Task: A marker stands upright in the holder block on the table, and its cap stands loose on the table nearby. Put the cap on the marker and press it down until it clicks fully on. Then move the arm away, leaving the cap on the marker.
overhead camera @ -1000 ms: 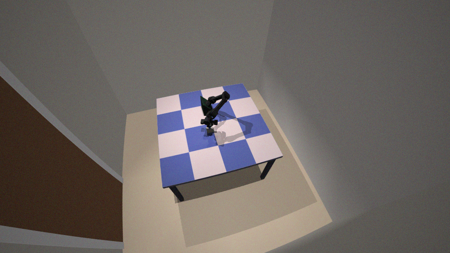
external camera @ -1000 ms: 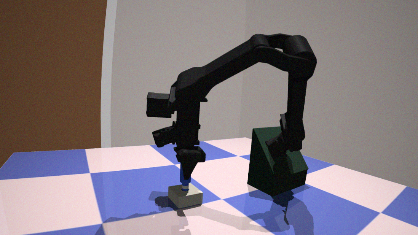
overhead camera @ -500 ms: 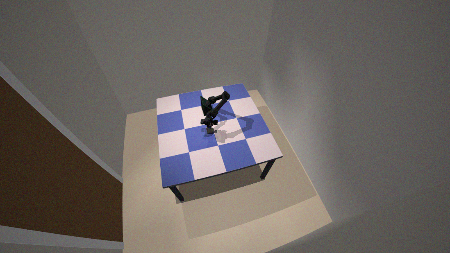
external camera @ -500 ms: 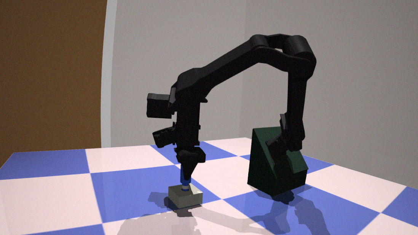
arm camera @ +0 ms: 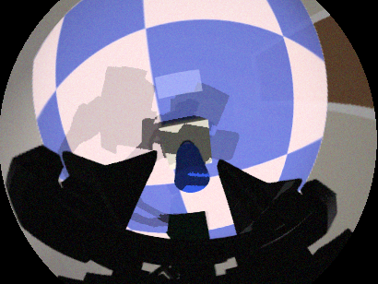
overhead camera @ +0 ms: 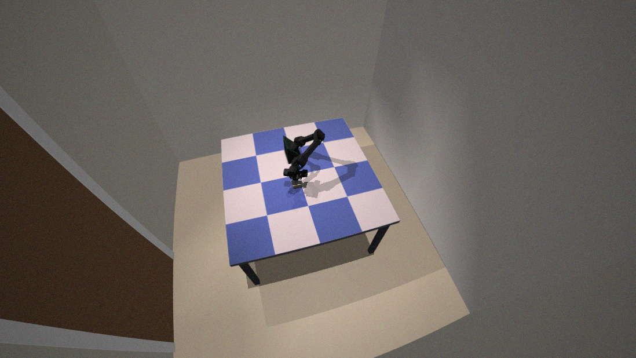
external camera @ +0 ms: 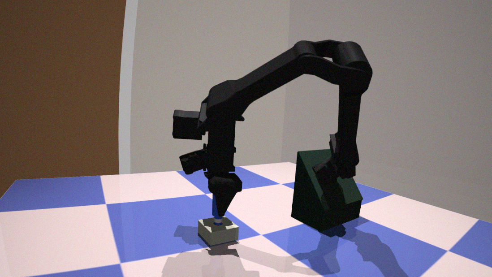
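My gripper tip is 1 cm below the blue cap.
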